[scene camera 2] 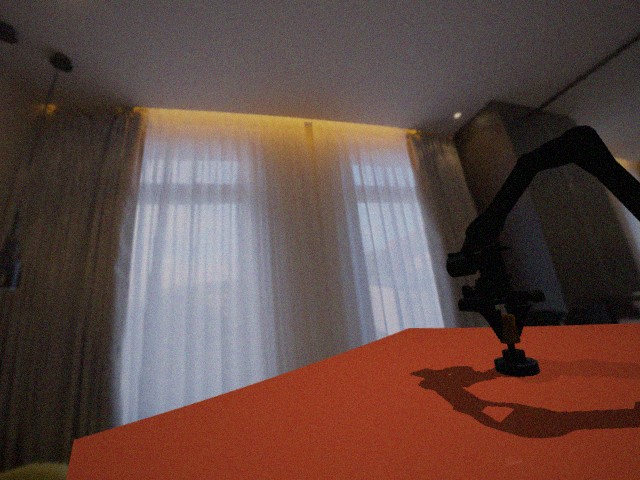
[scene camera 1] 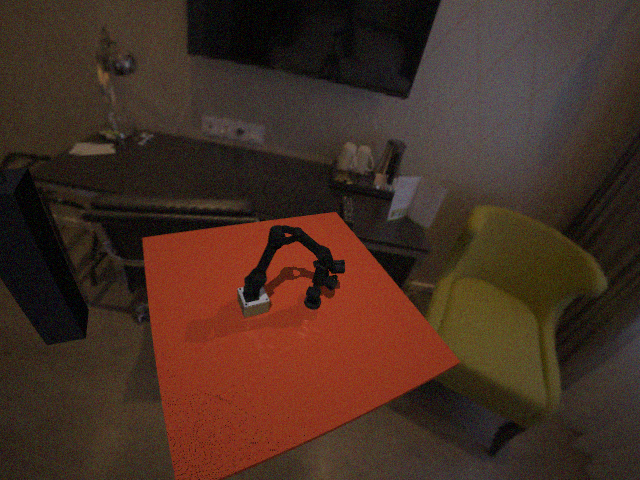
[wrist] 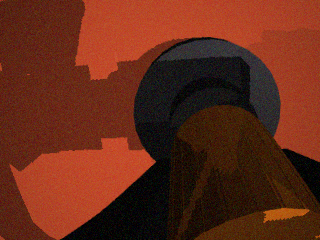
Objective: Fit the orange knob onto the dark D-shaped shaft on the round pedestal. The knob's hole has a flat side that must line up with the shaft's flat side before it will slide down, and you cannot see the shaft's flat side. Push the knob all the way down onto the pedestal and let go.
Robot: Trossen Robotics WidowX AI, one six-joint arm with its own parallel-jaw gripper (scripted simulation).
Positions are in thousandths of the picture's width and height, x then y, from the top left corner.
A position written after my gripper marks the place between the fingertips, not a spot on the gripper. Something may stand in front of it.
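Observation:
In scene camera 2 I see my gripper (scene camera 2: 796, 705), and there is a round dark pedestal (scene camera 2: 802, 755) as well. The wrist view shows my gripper (wrist: 702, 690) too, along with the round dark pedestal (wrist: 608, 310). My gripper carries an orange knob (wrist: 711, 706).

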